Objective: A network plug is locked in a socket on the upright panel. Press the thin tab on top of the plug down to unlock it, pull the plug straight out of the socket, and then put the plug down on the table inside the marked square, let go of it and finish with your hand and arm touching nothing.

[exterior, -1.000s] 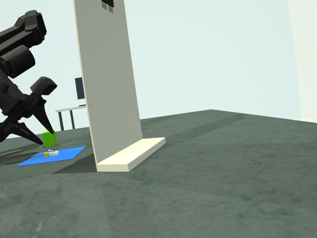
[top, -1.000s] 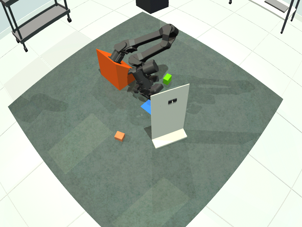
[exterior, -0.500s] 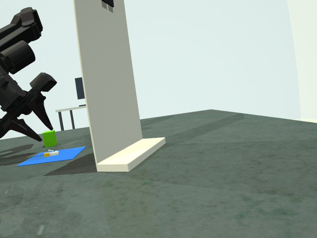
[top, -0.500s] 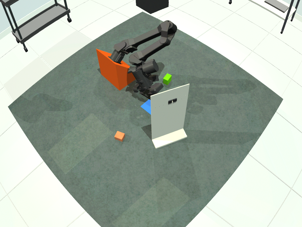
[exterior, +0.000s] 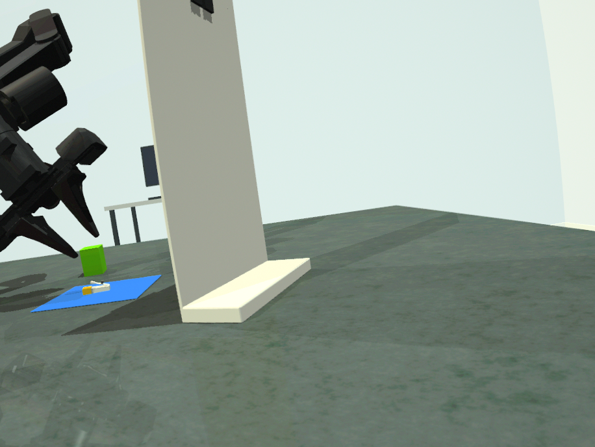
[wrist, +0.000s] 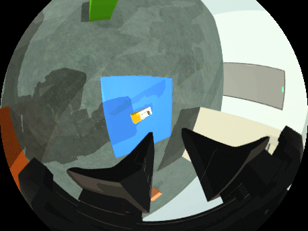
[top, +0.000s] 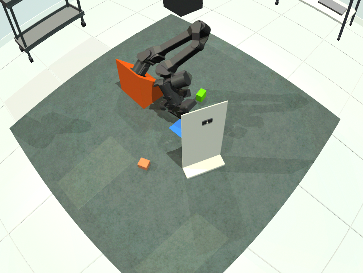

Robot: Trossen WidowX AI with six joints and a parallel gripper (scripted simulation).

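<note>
Now: the network plug 1 cm to the left of my gripper tip and 5 cm below it. Round my gripper tip: upright panel: 19 cm ahead, 6 cm to the right, 11 cm above; then blue marked square: 1 cm to the left, 6 cm below.
</note>
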